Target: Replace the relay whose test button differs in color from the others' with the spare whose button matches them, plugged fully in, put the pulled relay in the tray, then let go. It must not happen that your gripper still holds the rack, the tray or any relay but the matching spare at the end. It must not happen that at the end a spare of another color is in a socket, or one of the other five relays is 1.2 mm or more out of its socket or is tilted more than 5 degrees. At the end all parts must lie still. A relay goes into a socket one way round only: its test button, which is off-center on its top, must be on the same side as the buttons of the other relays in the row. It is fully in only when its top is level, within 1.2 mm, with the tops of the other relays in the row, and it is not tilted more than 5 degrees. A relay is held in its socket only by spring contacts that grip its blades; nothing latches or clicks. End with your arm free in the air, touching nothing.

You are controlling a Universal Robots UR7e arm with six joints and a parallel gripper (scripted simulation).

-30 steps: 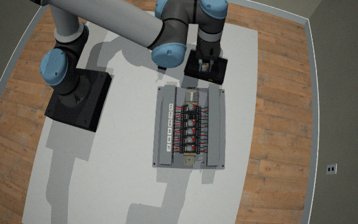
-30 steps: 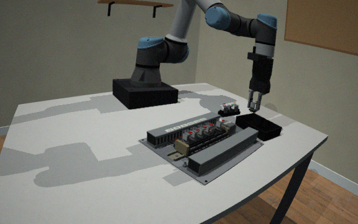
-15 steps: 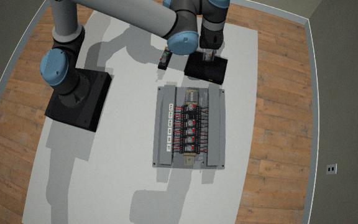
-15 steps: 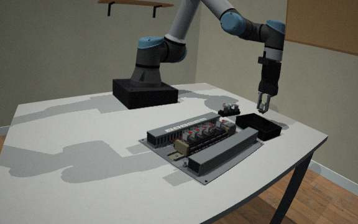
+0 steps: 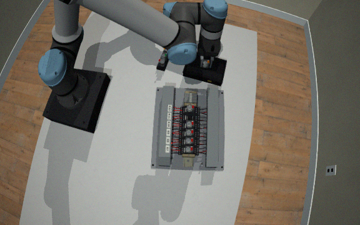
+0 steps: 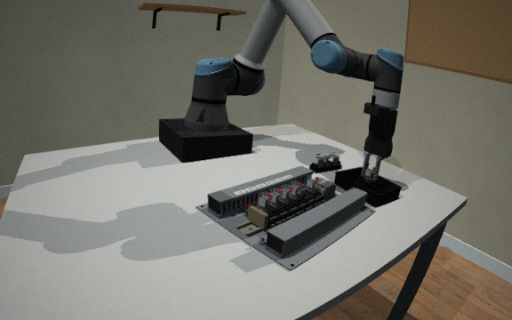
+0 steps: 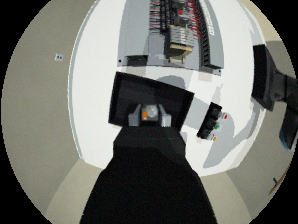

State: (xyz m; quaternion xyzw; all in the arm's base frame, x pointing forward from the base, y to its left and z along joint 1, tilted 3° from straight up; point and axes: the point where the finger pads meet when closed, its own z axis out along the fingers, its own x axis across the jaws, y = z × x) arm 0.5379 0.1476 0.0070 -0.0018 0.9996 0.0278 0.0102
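My gripper is now 4 cm above the black tray.
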